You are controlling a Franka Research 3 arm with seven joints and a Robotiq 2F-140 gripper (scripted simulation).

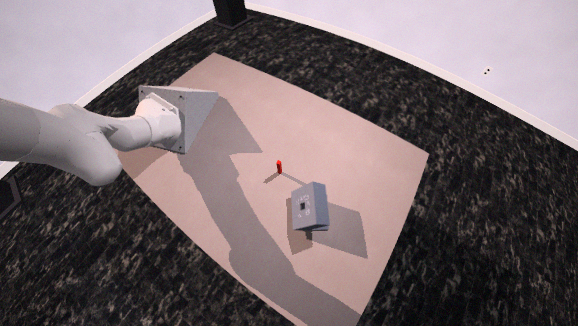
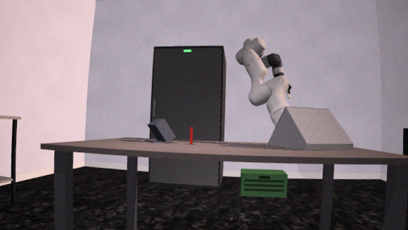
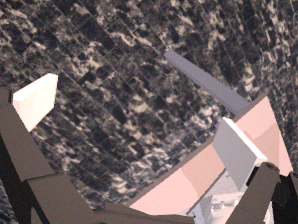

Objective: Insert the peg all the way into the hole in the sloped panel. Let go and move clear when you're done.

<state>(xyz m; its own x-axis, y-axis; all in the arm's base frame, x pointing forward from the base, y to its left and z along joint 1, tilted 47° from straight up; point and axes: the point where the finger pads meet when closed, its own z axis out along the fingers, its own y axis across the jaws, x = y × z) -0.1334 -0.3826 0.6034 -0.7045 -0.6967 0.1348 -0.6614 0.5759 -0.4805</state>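
Now: hand 53 cm short of the red peg, 83 cm to the right of it and 27 cm above it.
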